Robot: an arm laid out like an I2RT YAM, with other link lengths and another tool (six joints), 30 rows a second.
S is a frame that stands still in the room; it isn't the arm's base.
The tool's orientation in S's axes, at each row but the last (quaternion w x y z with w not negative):
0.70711, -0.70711, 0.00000, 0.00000
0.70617, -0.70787, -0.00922, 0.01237
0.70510, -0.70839, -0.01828, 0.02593
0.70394, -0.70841, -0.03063, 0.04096
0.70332, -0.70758, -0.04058, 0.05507
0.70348, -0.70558, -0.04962, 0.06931
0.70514, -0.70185, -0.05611, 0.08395
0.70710, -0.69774, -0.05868, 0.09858
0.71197, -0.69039, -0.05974, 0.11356
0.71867, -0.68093, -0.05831, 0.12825
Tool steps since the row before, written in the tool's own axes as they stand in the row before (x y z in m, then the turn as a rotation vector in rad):
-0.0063, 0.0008, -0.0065, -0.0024, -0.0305, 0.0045
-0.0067, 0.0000, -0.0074, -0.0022, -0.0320, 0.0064
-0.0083, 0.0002, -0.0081, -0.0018, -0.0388, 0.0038
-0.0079, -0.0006, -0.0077, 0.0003, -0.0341, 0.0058
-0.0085, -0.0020, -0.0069, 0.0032, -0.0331, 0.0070
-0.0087, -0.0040, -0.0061, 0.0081, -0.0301, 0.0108
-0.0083, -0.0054, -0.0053, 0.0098, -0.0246, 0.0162
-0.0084, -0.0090, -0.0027, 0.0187, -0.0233, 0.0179
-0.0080, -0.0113, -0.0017, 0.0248, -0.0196, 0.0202
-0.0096, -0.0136, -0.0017, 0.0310, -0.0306, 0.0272
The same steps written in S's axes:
-0.0063, -0.0065, -0.0008, -0.0024, 0.0045, 0.0305
-0.0065, -0.0076, 0.0000, -0.0023, 0.0064, 0.0320
-0.0078, -0.0086, -0.0001, -0.0016, 0.0039, 0.0388
-0.0071, -0.0085, 0.0008, 0.0002, 0.0060, 0.0341
-0.0074, -0.0080, 0.0022, 0.0029, 0.0076, 0.0330
-0.0074, -0.0075, 0.0042, 0.0070, 0.0122, 0.0299
-0.0069, -0.0068, 0.0057, 0.0074, 0.0178, 0.0243
-0.0071, -0.0046, 0.0094, 0.0156, 0.0214, 0.0226
-0.0064, -0.0038, 0.0118, 0.0207, 0.0252, 0.0186
-0.0074, -0.0047, 0.0143, 0.0259, 0.0332, 0.0294

